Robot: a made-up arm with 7 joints.
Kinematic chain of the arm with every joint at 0, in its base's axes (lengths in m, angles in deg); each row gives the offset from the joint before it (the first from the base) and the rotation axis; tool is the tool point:
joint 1: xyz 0 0 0.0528 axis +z
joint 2: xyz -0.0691 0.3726 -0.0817 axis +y
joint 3: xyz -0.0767 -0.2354 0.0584 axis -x
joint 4: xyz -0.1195 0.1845 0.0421 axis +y
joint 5: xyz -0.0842 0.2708 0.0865 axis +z
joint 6: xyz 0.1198 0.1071 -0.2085 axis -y
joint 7: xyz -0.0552 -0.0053 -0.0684 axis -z
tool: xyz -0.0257 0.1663 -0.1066
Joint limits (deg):
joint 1: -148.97..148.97
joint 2: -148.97..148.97
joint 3: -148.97..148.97
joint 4: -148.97..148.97
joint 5: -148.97..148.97
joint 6: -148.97..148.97
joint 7: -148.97..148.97
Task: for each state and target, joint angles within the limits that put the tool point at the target. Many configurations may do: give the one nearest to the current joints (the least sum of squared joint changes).
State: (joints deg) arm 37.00 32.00 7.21 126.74 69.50 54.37 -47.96
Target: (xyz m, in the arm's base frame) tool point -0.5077 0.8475 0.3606
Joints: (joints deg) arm 17.72 33.25 17.67 130.25 66.88 67.13 -41.11
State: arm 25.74 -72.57 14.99 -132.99 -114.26 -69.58 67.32
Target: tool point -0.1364 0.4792 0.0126
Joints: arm 13.68 -68.38 43.07 -110.04 -133.06 -62.16 70.06
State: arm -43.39 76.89 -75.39 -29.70 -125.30 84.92 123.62
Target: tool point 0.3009 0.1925 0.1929
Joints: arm -40.17 93.93 -73.88 -51.38 -113.47 67.26 125.69
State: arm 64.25 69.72 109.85 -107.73 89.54 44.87 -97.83
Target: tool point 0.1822 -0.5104 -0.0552
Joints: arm 81.29 110.90 114.92 -79.17 92.01 47.77 -96.20
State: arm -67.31 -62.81 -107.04 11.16 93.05 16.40 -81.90
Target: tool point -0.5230 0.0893 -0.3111
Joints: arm -15.34 -67.13 -142.96 26.59 94.94 -16.65 -86.52
